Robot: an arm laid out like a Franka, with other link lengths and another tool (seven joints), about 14 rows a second.
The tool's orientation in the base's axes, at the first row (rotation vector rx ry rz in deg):
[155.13 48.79 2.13]
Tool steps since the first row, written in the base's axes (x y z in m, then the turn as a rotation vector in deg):
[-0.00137 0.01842 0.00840 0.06 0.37 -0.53]
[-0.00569 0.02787 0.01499 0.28 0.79 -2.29]
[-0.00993 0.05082 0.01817 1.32 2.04 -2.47]
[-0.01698 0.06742 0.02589 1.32 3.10 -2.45]
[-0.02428 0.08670 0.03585 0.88 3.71 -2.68]
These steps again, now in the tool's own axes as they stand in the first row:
[0.00870 -0.01265 -0.01327 0.29 -0.41 0.41]
[0.01003 -0.02048 -0.02267 0.82 -1.13 2.00]
[0.01926 -0.03977 -0.03254 2.40 -1.58 1.94]
[0.02230 -0.05435 -0.04531 2.99 -2.40 1.63]
[0.02649 -0.07050 -0.06099 2.99 -3.18 1.63]

